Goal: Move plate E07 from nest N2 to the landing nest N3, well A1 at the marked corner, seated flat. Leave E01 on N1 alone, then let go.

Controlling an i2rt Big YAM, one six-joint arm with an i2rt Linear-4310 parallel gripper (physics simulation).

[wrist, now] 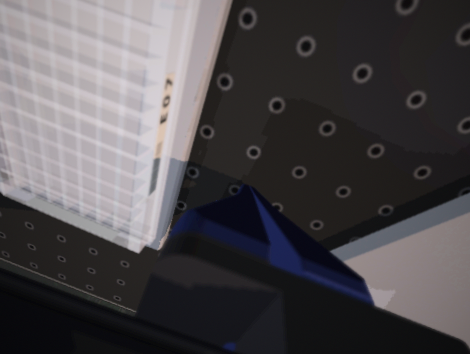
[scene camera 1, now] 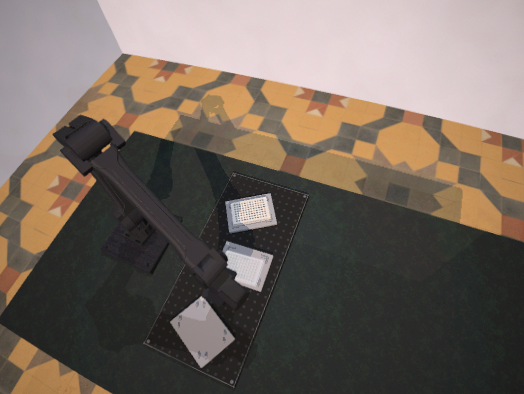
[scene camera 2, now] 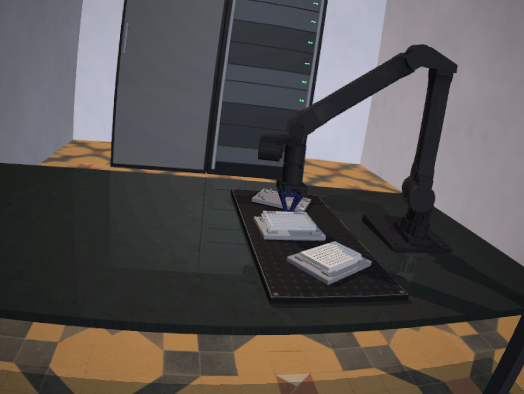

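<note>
Plate E07 (scene camera 1: 250, 267) (scene camera 2: 290, 221) (wrist: 75, 114), a white well plate with its label on the side, sits on the middle nest N2 (scene camera 1: 265, 277) (scene camera 2: 292, 235). Plate E01 (scene camera 1: 252, 210) (scene camera 2: 332, 256) sits on nest N1 (scene camera 1: 230, 220) (scene camera 2: 334, 277). The landing nest N3 (scene camera 1: 202, 331) (scene camera 2: 263, 196) (wrist: 418, 251) is a bare grey plate. My gripper (scene camera 2: 288, 206) (wrist: 243, 195) has blue fingers closed to a point on nothing. It hovers over the breadboard between E07 and N3, beside E07's labelled edge. In the top scene view the arm's wrist hides the fingers.
All three nests stand on a black perforated breadboard (scene camera 1: 288, 212) (scene camera 2: 296, 281) (wrist: 342, 95) on the dark table (scene camera 1: 381, 296) (scene camera 2: 126, 233). The arm's base (scene camera 1: 132, 248) (scene camera 2: 402, 237) stands beside the board. A grey cabinet (scene camera 2: 169, 84) and a server rack (scene camera 2: 270, 76) stand behind the table.
</note>
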